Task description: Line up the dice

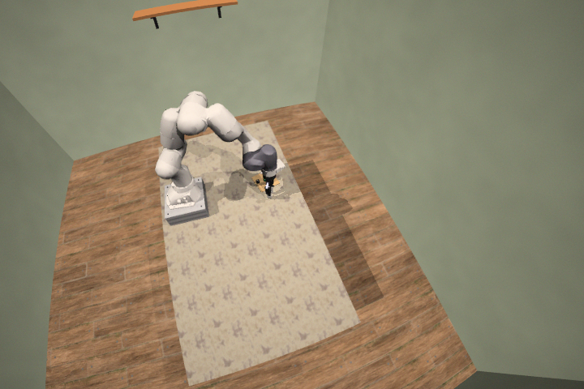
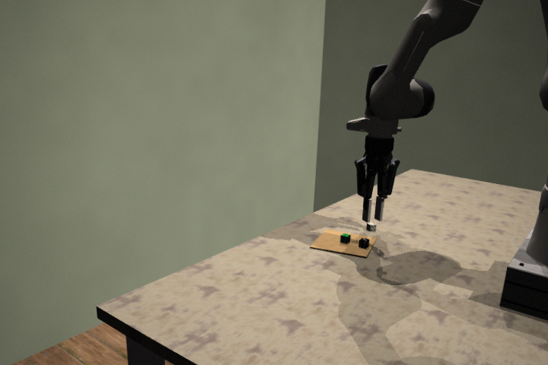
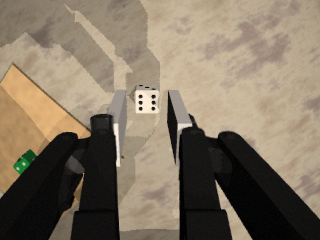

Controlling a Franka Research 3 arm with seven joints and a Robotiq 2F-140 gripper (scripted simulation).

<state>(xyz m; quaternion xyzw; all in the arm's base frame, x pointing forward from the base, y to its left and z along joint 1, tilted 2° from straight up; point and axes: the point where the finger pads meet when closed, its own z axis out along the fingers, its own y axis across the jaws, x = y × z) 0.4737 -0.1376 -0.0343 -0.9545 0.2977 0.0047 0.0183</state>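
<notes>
Now: hand 50 mm above the white die. The rest, counted from my hand: tan mat 140 mm to the left, 60 mm below, 10 mm ahead; then green die 140 mm to the left, 50 mm below, 10 mm ahead; then black die 140 mm to the left, 50 mm below, 40 mm behind.
</notes>
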